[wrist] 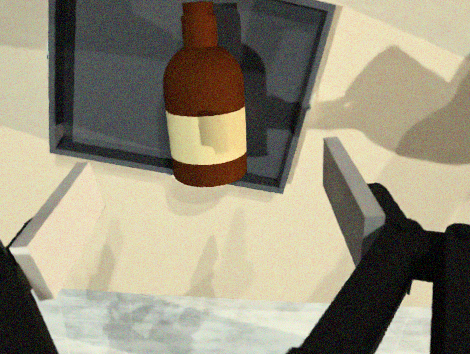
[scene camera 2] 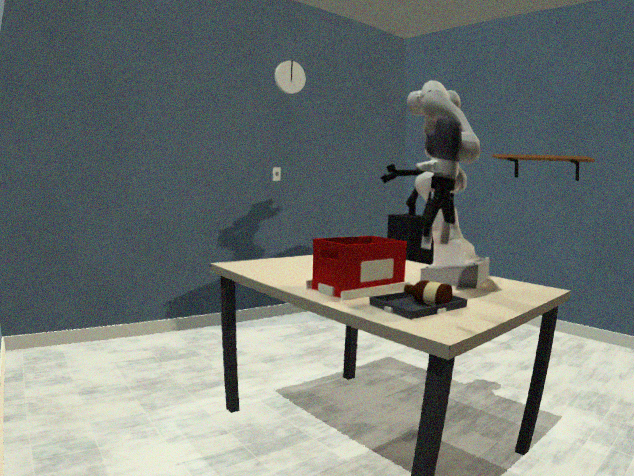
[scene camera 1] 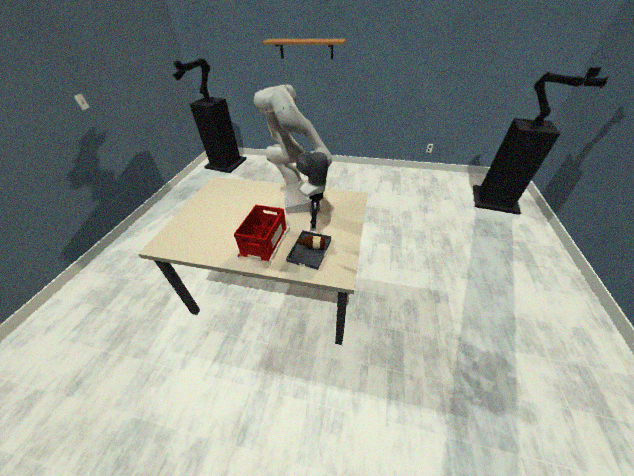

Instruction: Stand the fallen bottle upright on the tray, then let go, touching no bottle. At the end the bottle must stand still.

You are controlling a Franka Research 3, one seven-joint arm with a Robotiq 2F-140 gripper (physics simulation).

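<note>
The fallen brown bottle [scene camera 1: 316, 242] [scene camera 2: 431, 292] [wrist: 205, 82] with a cream label lies on its side on the dark tray [scene camera 1: 303, 257] [scene camera 2: 391, 302] [wrist: 115, 90]. In scene camera 2 its neck points toward the red crate. In the wrist view its neck points up the view, and its base reaches over the tray's near rim. My gripper [scene camera 1: 313, 225] [scene camera 2: 435, 240] [wrist: 207, 173] is open and empty. It hangs above the table, on the robot-base side of the tray, higher than the bottle. In the wrist view the bottle's base shows between the two wide-set finger pads, apart from both.
A red crate [scene camera 1: 248, 245] [scene camera 2: 335, 266] stands beside the tray on the table [scene camera 1: 204, 220] [scene camera 2: 512, 299], with pale strips around its foot. The arm's base stands behind the tray. Two black pedestals [scene camera 1: 215, 133] [scene camera 1: 519, 158] with small arms stand beyond the table. A wall shelf [scene camera 1: 304, 42] [scene camera 2: 542, 157] hangs behind.
</note>
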